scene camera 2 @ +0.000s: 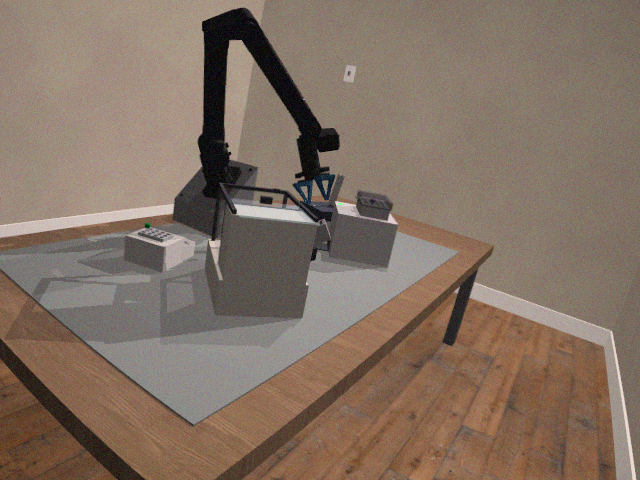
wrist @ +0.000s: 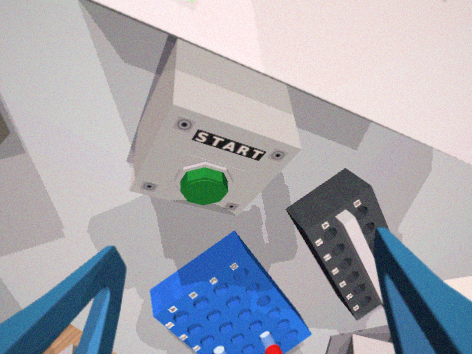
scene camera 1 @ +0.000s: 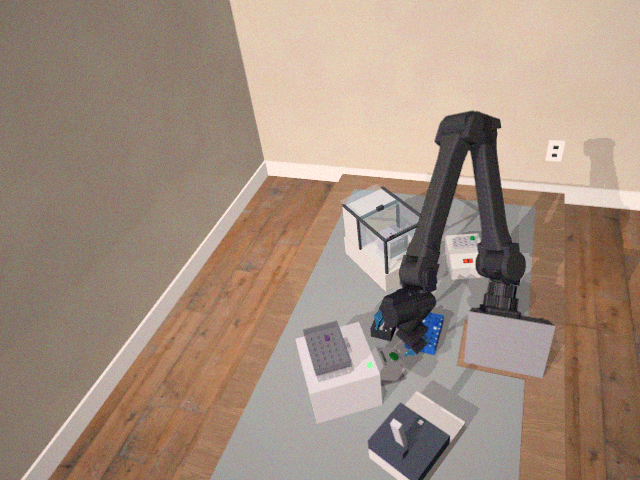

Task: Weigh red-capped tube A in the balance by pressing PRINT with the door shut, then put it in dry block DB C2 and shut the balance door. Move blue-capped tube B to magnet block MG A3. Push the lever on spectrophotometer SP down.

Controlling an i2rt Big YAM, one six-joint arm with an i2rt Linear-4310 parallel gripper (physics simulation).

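My gripper [scene camera 1: 395,336] [scene camera 2: 317,199] [wrist: 240,248] is open and empty, above the area of the blue rack [scene camera 1: 435,333] [wrist: 180,295] and the black two-column magnet block [scene camera 1: 381,330] [wrist: 325,200]. A red-capped tube [wrist: 272,348] leans in the rack at the wrist view's lower edge. A clear tube [wrist: 219,349] beside it has its cap out of view. No blue cap shows. The glass-walled balance [scene camera 1: 361,262] [scene camera 2: 263,268] stands at the back; its door state is unclear. A grey holed block [scene camera 1: 328,351] [scene camera 2: 374,205] sits on a white box. The spectrophotometer [scene camera 1: 421,446] has its lever [scene camera 1: 398,434] [scene camera 2: 337,190] raised.
A START box with a green button [scene camera 1: 393,355] [wrist: 204,186] stands between the rack and the white box [scene camera 1: 346,400] [scene camera 2: 361,240]. A keypad unit [scene camera 1: 461,268] [scene camera 2: 144,253] stands beside the balance. A grey panel [scene camera 1: 509,343] is by the arm's base.
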